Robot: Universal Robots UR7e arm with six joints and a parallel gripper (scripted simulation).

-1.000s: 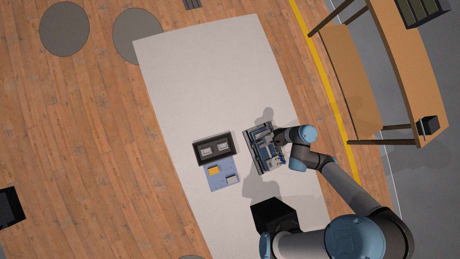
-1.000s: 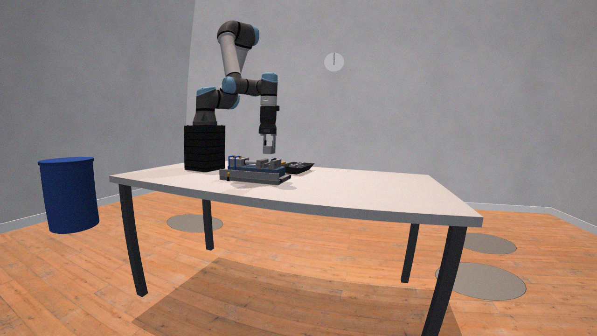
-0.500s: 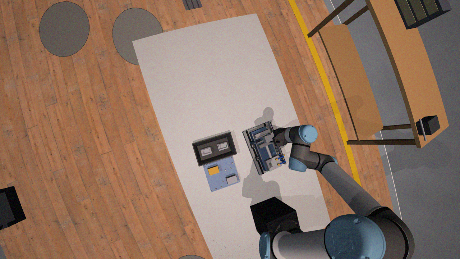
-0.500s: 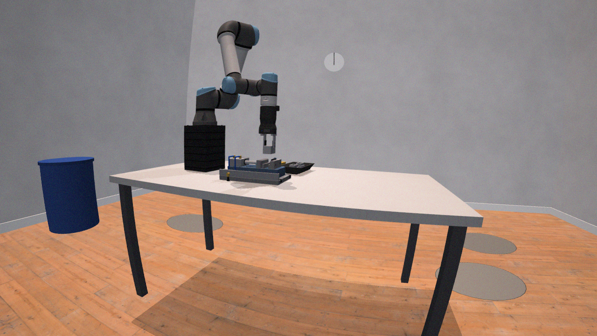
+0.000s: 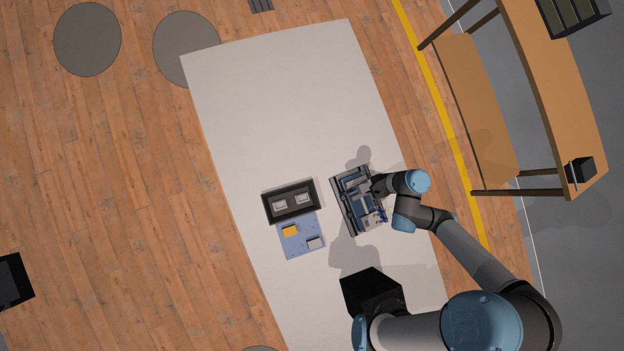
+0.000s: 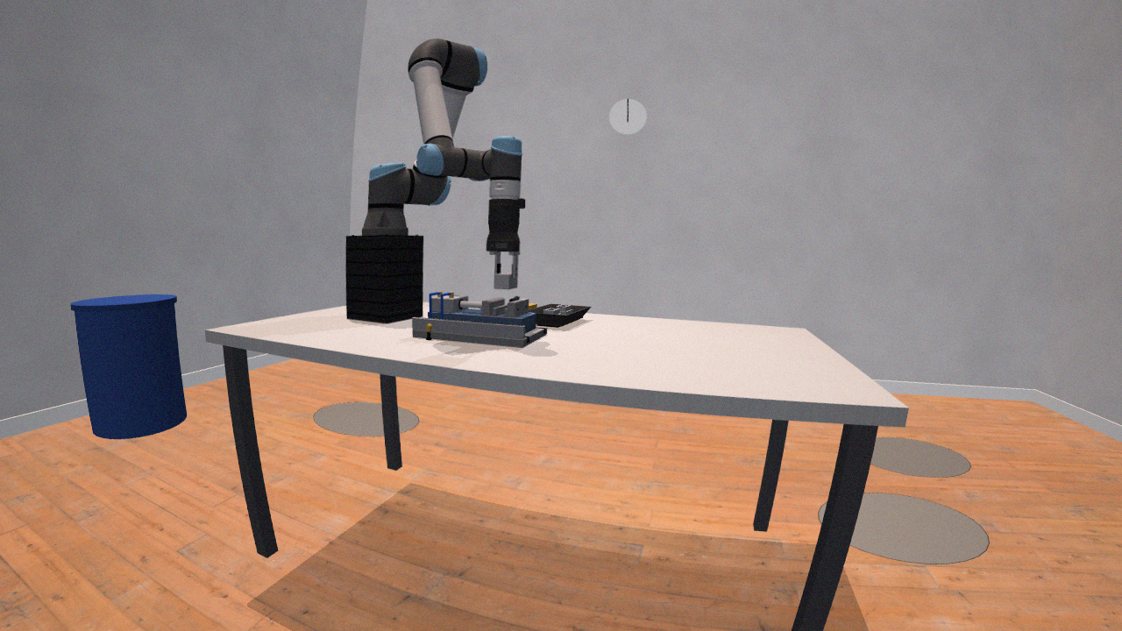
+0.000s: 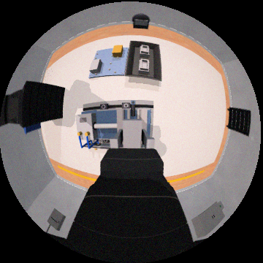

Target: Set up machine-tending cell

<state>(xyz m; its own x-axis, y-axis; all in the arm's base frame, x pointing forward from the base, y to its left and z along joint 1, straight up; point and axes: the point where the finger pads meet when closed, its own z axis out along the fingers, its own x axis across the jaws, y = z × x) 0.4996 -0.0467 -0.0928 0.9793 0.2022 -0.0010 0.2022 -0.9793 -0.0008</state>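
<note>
Now: hand 13 cm above the vise, 7 cm past it and 1 cm to the left of it. The rest, counted from my hand: brass blank: 33 cm to the left, 14 cm below, 13 cm behind.
</note>
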